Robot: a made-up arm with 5 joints.
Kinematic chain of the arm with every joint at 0, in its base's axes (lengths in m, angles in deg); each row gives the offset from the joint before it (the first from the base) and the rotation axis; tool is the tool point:
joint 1: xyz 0 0 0.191 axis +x
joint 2: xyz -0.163 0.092 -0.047 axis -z
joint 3: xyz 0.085 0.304 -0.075 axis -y
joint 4: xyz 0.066 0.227 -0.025 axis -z
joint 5: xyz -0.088 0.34 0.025 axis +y
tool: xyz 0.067 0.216 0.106
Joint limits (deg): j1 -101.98..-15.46 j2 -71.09..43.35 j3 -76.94..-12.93 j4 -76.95..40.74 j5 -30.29..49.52
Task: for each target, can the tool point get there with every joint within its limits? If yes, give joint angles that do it. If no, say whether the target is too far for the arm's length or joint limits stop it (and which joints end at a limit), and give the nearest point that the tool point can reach.
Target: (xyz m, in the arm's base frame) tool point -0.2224 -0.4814 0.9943
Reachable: no: joint limits stop it (at a limit: joint 1, joint 2, joint 4, joint 5) | nearest point -0.8011 0.0635 0.4057 | short by 0.989 m
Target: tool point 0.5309 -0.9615 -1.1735
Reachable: no: too far | nearest point 0.2994 -0.6221 -0.7536 | short by 0.587 m
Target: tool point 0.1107 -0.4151 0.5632
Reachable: no: joint limits stop it (at a limit: joint 1, joint 2, joint 3, joint 4, joint 5) | nearest point 0.3011 0.5321 0.4465 | short by 0.973 m
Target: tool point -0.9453 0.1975 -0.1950
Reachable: yes | joints -92.61 -56.66 -34.26 -53.87 -19.63
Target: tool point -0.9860 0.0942 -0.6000
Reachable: yes | joints -80.00 -54.80 -37.71 -12.10 23.42
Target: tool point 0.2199 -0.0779 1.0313
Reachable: no: joint limits stop it (at a limit: joint 1, joint 2, joint 3, joint 4, joint 5) | nearest point 0.3011 0.5321 0.4465 | short by 0.849 m
